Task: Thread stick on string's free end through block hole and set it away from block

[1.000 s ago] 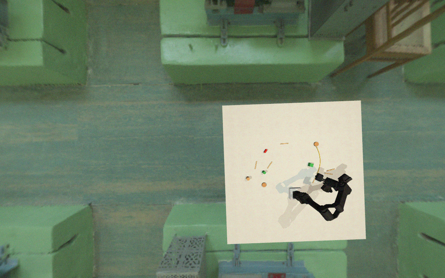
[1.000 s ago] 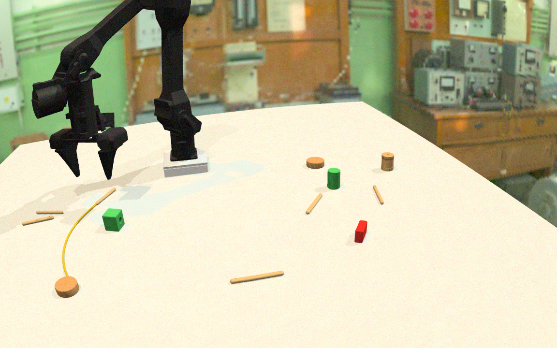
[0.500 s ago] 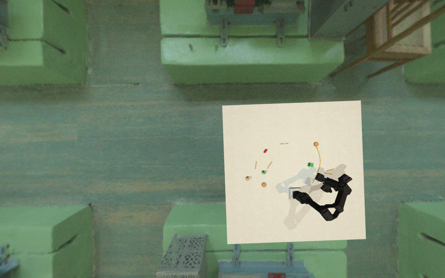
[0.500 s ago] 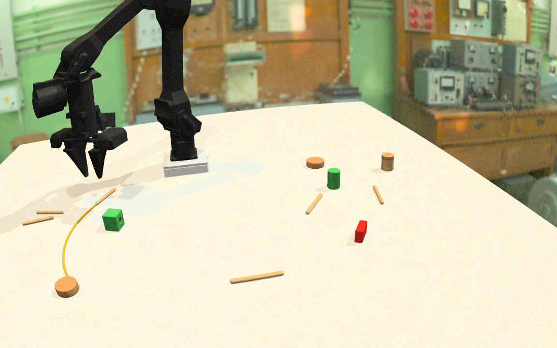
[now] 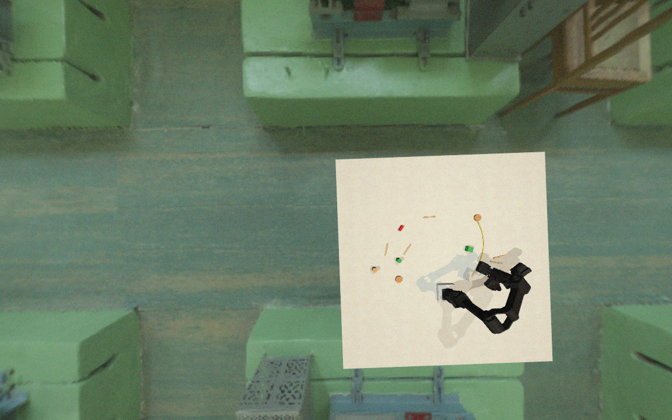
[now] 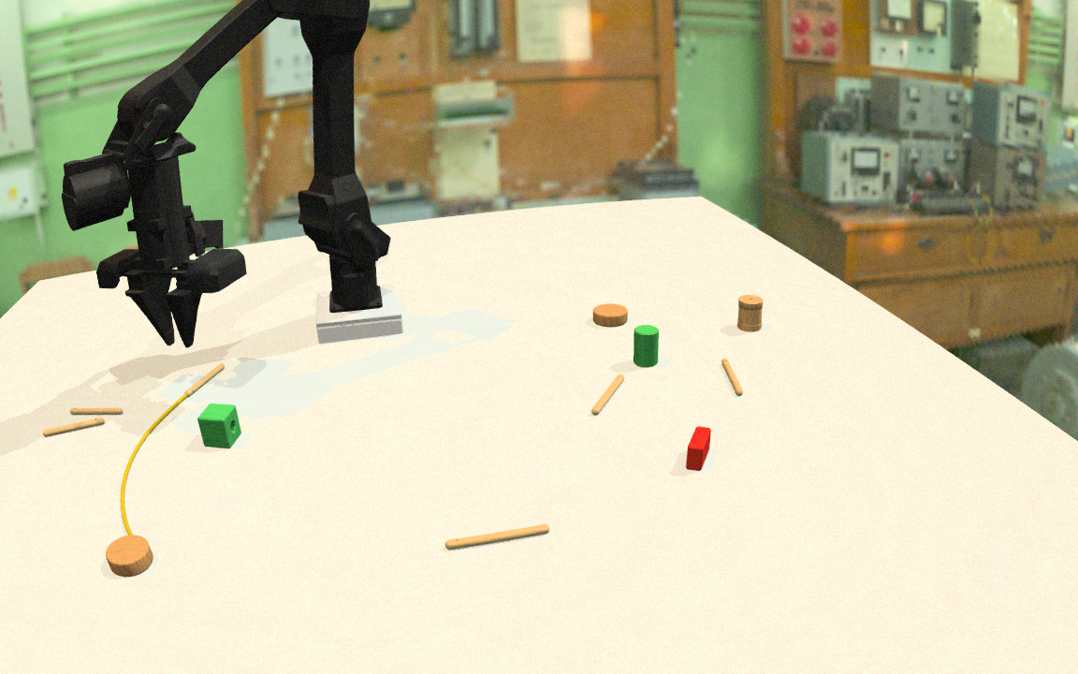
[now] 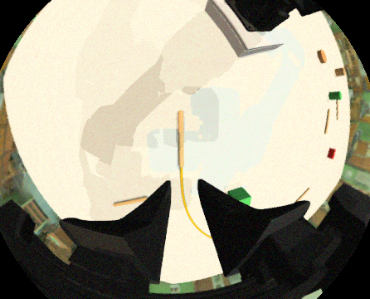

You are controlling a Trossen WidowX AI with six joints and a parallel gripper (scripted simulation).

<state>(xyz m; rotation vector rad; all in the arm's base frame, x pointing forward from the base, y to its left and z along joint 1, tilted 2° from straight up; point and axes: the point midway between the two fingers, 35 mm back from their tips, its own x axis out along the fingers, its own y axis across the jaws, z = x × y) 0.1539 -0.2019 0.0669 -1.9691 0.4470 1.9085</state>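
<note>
My gripper tip is now 60 mm above the thin wooden stick, 10 mm to the right of it and 10 mm past it. Round my gripper tip: green block 110 mm ahead, 50 mm to the left, 40 mm below; round wooden button 300 mm ahead, 50 mm below, 10 mm to the right; green cylinder 490 mm to the left, 60 mm ahead, 40 mm below.
</note>
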